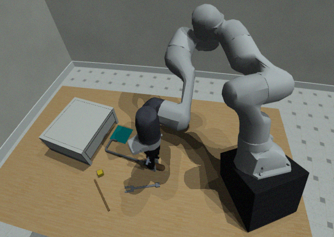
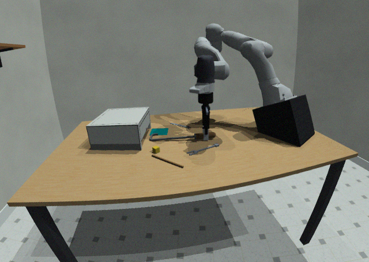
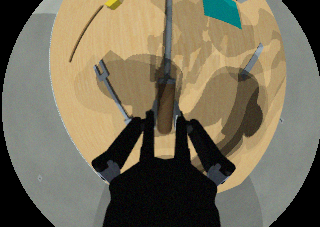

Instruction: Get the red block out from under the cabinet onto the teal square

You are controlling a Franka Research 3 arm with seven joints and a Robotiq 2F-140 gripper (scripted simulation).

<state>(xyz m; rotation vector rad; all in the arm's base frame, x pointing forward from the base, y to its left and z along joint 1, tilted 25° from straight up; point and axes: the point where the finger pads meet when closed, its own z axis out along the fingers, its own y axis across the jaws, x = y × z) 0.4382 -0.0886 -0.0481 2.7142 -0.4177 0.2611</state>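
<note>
Right now the teal square is 210 mm to the right of my hand, 210 mm ahead of it and 40 mm below it. The rest, counted from my hand: grey hook tool: 110 mm ahead, 80 mm to the right, 20 mm below; grey forked tool: 100 mm to the left, 50 mm ahead, 30 mm below; flat grey bar: 260 mm to the right, 60 mm ahead, 40 mm below.
</note>
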